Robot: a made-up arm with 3 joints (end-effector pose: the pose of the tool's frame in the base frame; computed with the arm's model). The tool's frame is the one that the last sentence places.
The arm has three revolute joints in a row. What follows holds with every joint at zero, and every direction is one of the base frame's.
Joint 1 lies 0.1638 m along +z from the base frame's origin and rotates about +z.
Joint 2 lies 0.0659 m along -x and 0.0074 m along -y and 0.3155 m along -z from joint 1 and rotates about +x.
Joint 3 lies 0.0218 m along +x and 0.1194 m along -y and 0.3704 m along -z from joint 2 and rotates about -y.
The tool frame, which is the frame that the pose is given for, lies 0.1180 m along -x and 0.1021 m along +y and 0.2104 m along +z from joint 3; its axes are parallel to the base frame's.
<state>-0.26 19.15 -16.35</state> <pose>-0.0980 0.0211 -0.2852 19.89 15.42 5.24</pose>
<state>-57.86 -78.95 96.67</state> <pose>-0.5619 -0.0704 -0.2329 -91.30 -10.97 38.93</pose>
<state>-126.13 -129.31 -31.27</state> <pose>-0.0569 0.0858 -0.0564 -124.99 -19.20 -151.30</pose>
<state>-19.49 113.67 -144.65</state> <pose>0.3085 0.3506 0.0226 70.33 -13.43 127.50</pose>
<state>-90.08 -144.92 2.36</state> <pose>-0.0879 0.1708 -0.0067 -144.90 1.93 -88.72</pose>
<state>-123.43 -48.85 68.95</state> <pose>-0.1143 0.4144 -0.4051 -72.57 -37.89 -60.50</pose>
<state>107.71 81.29 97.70</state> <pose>-0.4039 -0.3775 -0.2469 91.18 -8.63 9.92</pose>
